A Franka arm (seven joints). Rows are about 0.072 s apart.
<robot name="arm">
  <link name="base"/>
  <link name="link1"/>
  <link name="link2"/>
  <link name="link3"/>
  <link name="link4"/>
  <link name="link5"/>
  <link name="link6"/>
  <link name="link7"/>
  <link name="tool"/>
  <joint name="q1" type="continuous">
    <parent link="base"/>
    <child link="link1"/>
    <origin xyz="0 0 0.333" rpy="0 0 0"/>
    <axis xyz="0 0 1"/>
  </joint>
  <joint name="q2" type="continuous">
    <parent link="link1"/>
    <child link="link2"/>
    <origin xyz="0 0 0" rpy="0 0 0"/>
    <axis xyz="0 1 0"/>
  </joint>
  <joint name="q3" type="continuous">
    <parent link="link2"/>
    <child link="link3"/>
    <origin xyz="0 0 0.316" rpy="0 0 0"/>
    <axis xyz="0 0 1"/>
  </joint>
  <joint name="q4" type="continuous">
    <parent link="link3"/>
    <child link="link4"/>
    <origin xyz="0.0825 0 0" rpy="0 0 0"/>
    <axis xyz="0 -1 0"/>
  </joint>
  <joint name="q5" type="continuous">
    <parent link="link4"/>
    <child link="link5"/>
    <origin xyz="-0.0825 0 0.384" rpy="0 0 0"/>
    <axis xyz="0 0 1"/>
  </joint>
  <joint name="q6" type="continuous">
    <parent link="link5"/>
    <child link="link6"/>
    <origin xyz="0 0 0" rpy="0 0 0"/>
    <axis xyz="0 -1 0"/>
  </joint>
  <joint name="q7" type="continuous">
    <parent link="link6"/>
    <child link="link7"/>
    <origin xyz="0.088 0 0" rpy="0 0 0"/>
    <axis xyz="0 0 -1"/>
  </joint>
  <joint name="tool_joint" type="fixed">
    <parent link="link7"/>
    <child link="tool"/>
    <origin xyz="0 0 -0.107" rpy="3.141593 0 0"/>
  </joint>
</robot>
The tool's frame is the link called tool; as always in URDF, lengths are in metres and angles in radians. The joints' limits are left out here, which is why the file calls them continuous.
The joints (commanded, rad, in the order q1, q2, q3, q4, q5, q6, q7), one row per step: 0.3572, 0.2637, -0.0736, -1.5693, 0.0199, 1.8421, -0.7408; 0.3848, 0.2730, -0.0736, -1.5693, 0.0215, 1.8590, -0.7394; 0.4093, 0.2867, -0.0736, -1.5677, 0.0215, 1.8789, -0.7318; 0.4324, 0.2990, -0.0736, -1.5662, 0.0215, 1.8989, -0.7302; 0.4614, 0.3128, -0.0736, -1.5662, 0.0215, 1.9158, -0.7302; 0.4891, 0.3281, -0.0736, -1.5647, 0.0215, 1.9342, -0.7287; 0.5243, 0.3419, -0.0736, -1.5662, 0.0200, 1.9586, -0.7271; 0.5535, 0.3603, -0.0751, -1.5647, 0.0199, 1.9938, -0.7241; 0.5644, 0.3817, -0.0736, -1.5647, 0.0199, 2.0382, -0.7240; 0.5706, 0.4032, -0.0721, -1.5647, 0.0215, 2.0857, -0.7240; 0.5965, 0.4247, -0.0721, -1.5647, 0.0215, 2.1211, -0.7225; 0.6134, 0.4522, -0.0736, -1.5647, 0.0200, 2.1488, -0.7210
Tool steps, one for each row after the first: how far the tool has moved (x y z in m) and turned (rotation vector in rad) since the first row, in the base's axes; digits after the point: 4 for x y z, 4 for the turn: -0.0024, 0.0181, -0.0045, 0.0030, -0.0071, 0.0258; -0.0035, 0.0347, -0.0108, 0.0046, -0.0148, 0.0427; -0.0050, 0.0503, -0.0162, 0.0069, -0.0238, 0.0643; -0.0088, 0.0694, -0.0237, 0.0073, -0.0270, 0.0933; -0.0124, 0.0880, -0.0314, 0.0082, -0.0316, 0.1196; -0.0188, 0.1108, -0.0390, 0.0098, -0.0409, 0.1538; -0.0222, 0.1302, -0.0472, 0.0156, -0.0586, 0.1788; -0.0203, 0.1407, -0.0574, 0.0238, -0.0802, 0.1913; -0.0170, 0.1486, -0.0674, 0.0345, -0.1040, 0.1984; -0.0215, 0.1667, -0.0786, 0.0401, -0.1170, 0.2231; -0.0232, 0.1784, -0.0948, 0.0376, -0.1186, 0.2383
